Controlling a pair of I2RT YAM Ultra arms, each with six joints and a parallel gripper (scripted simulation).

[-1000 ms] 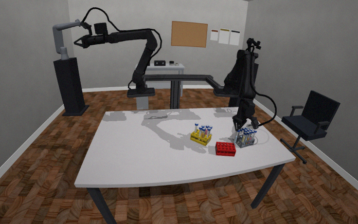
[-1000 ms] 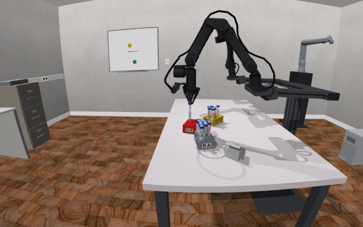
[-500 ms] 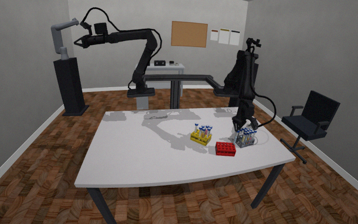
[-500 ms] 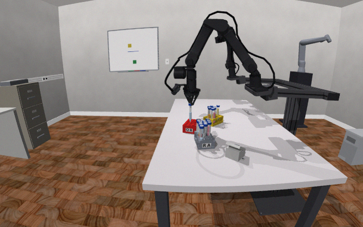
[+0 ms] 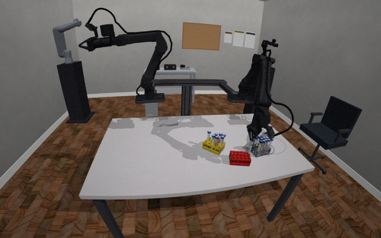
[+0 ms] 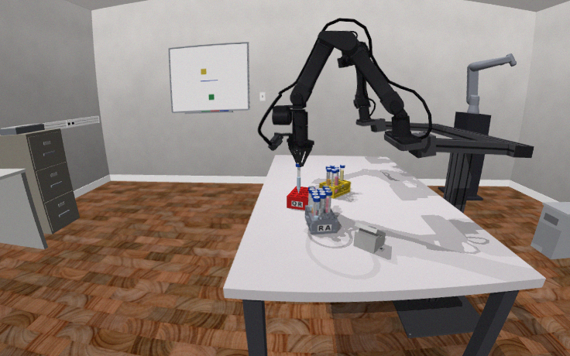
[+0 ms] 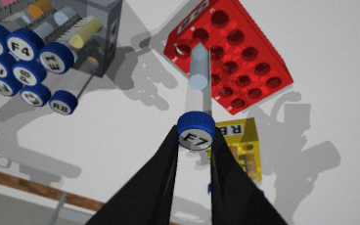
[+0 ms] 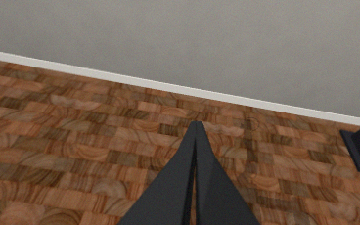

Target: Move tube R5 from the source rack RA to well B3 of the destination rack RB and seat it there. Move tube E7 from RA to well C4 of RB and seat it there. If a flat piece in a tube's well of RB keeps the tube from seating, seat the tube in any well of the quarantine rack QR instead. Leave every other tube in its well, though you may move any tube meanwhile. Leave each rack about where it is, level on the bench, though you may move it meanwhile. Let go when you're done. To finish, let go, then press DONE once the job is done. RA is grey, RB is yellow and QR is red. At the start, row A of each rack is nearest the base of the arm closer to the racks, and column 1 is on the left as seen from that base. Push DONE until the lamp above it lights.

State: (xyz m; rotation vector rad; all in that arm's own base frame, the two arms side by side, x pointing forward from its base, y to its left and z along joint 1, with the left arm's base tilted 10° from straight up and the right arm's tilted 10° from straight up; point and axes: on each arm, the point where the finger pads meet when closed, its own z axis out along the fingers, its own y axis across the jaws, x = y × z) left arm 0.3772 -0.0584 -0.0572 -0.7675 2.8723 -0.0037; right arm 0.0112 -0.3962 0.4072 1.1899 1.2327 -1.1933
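Now: left hand 10 mm past the red rack QR, 40 mm to the left of it and 150 mm above it. Also, from my left hand: grey button box: 230 mm behind, 270 mm to the left, 130 mm below; grey rack RA: 80 mm behind, 150 mm to the left, 150 mm below; yellow rack RB: 160 mm behind, 180 mm to the right, 150 mm below.
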